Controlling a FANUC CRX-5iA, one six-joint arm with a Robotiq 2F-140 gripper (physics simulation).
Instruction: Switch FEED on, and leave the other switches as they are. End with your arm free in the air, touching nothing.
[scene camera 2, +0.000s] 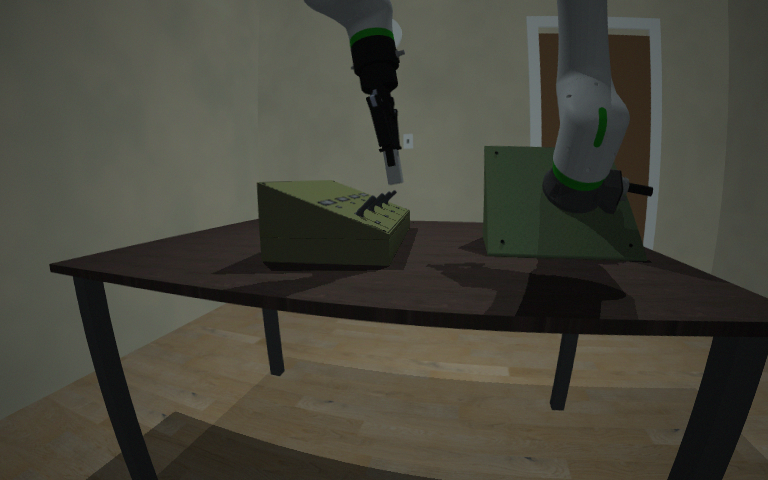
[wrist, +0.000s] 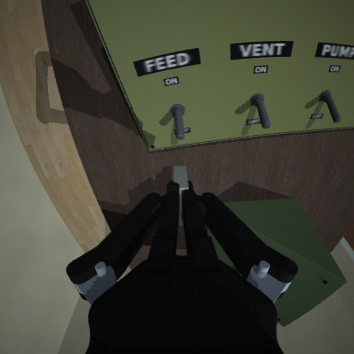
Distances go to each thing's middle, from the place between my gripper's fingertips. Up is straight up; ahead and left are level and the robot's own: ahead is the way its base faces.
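The olive switch box (scene camera 2: 318, 222) is 70 mm below my hand, and from that same hand it is 150 mm to the right and 180 mm ahead.
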